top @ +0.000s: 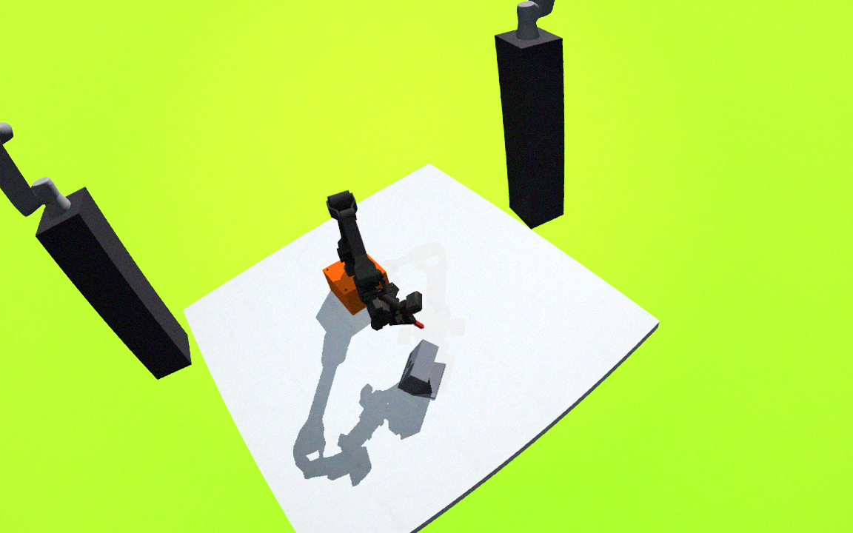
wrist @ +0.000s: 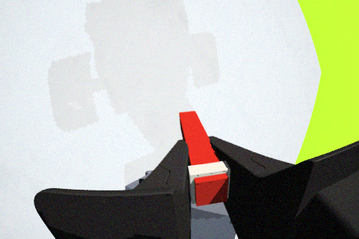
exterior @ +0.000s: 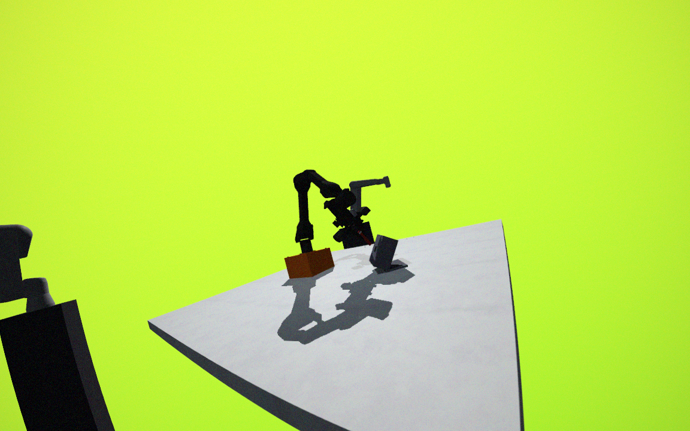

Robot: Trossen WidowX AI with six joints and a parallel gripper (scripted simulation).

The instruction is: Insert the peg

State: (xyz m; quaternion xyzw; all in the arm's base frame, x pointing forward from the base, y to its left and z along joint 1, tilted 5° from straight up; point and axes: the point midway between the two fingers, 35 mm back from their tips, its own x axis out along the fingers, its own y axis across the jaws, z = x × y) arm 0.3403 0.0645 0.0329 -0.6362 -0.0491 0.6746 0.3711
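My gripper tip is now 12 cm short of the panel, 5 cm to the left of it and 5 cm above it. Round my gripper tip: peg 1 cm to the right, 1 cm above.
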